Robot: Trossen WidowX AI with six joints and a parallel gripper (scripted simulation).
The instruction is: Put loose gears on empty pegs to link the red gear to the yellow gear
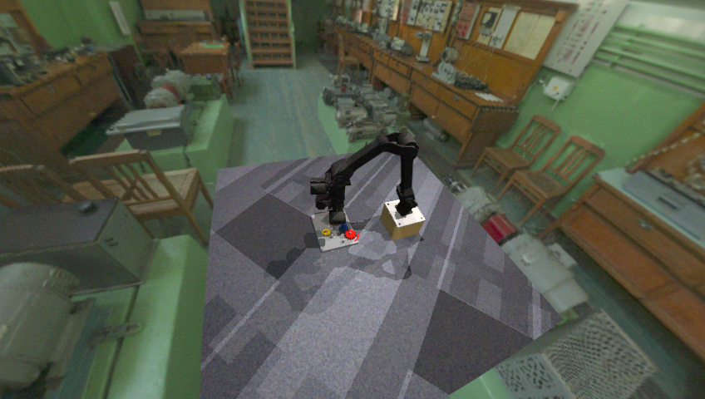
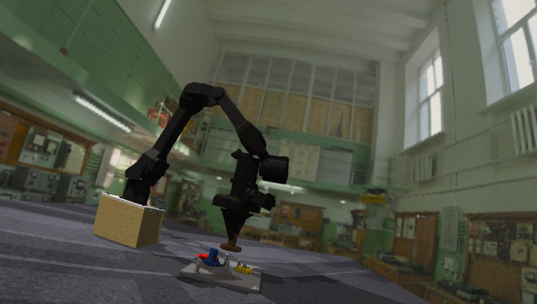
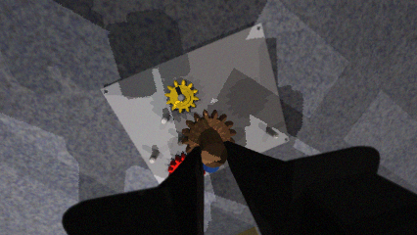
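Right now the blue gear is 60 mm below my gripper tip, 40 mm behind it and 10 mm to the left of it. Round my gripper tip: yellow gear (70 mm below, 40 mm ahead, 10 mm to the left); then brown gear (10 mm below); then red gear (70 mm below, 60 mm to the left, 50 mm behind).
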